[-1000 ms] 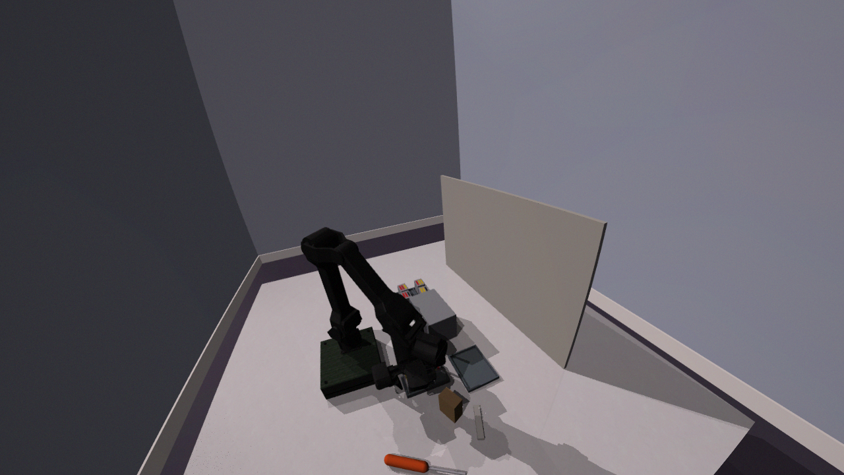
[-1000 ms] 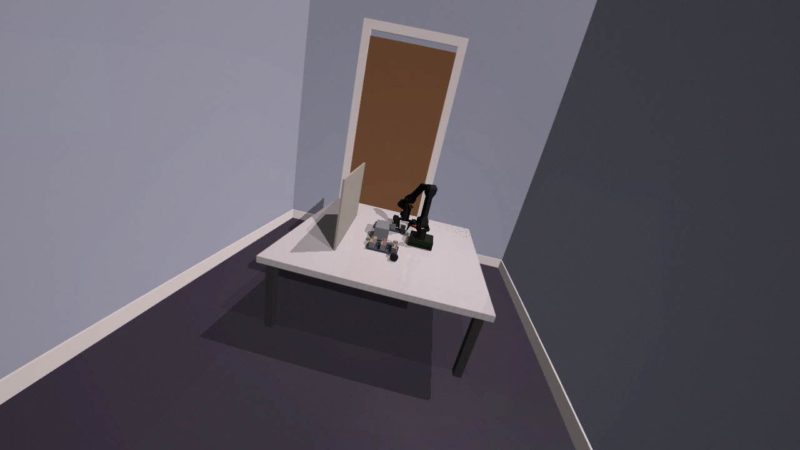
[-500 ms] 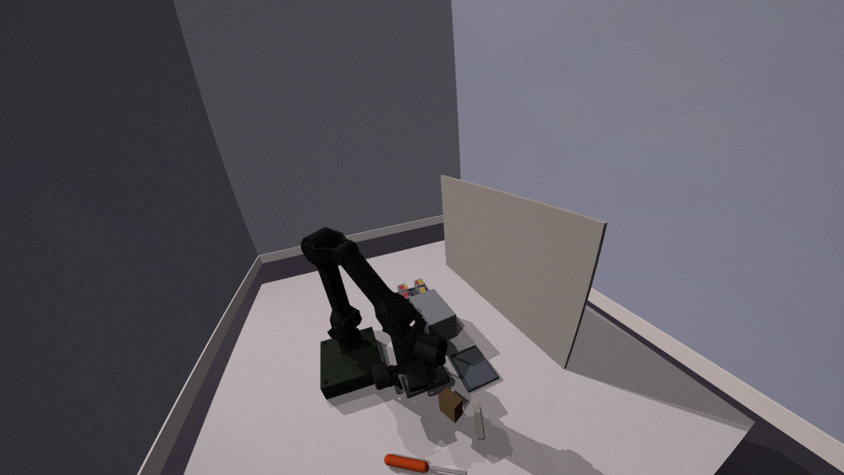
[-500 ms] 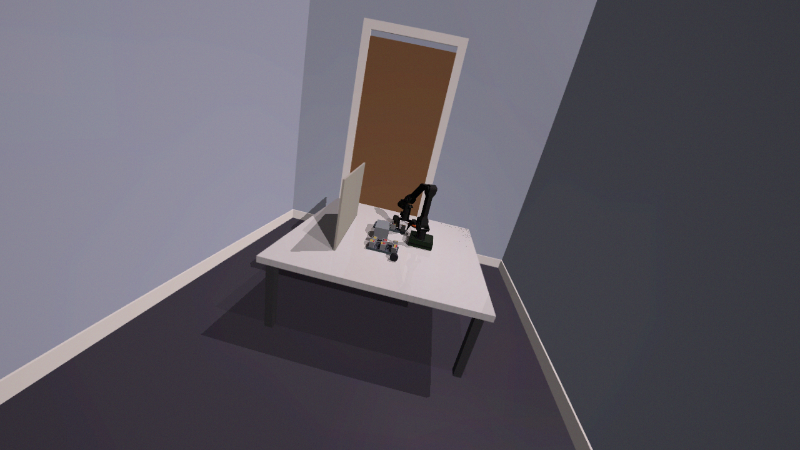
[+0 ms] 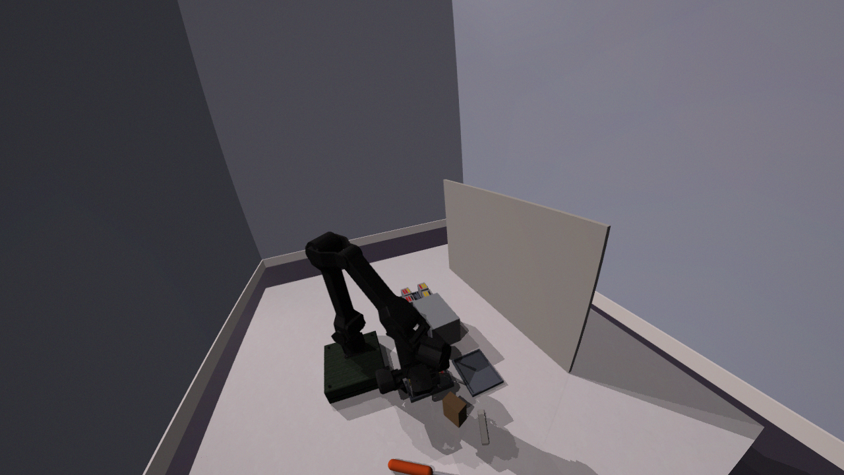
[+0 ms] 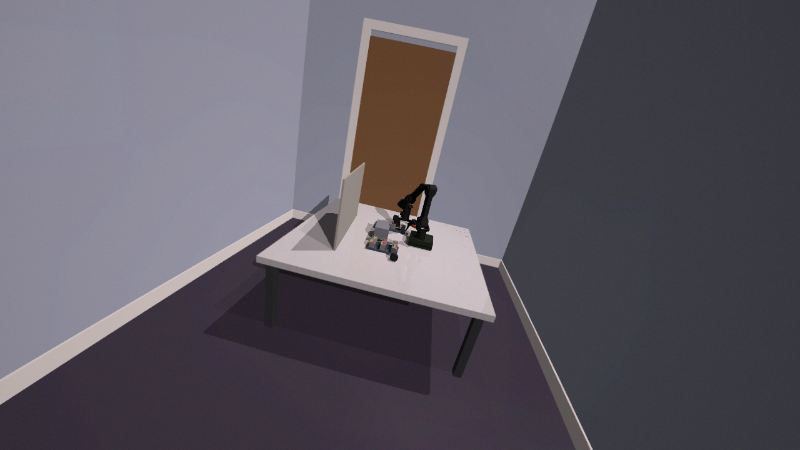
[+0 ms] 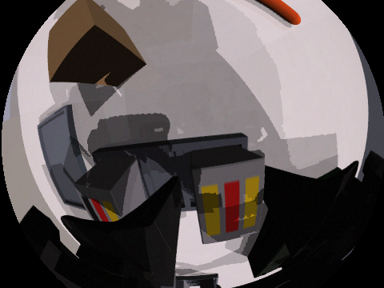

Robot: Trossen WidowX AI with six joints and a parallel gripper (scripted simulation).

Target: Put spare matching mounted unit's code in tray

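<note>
The grey-blue tray lies 18 cm ahead of my gripper tip and 1 cm below it. From my gripper tip the other things lie so: brown box: 10 cm to the right, 7 cm ahead, 2 cm above; then tall beige panel: 38 cm ahead, 23 cm to the left, 21 cm above; then grey mounted unit: 21 cm to the left, 13 cm ahead, 3 cm above.
</note>
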